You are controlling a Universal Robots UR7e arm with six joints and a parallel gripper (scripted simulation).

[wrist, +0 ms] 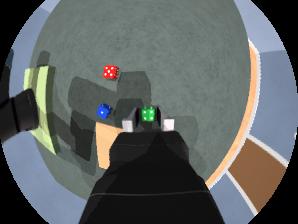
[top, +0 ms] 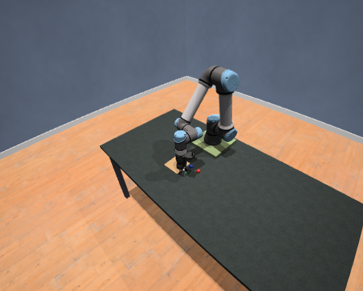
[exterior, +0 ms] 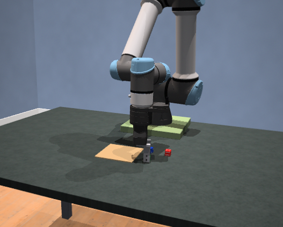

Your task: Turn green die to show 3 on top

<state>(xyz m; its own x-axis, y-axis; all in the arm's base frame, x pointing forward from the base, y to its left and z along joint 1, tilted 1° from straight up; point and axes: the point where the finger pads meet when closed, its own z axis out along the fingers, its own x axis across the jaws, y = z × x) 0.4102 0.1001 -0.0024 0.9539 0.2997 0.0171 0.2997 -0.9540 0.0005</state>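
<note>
The green die is 1 cm below my hand. Also, from my hand: red die: 8 cm behind, 5 cm to the left, 1 cm below; then tan mat: 11 cm to the right, 2 cm below, 2 cm behind; then blue die: 8 cm behind, 2 cm to the right, 1 cm below.
</note>
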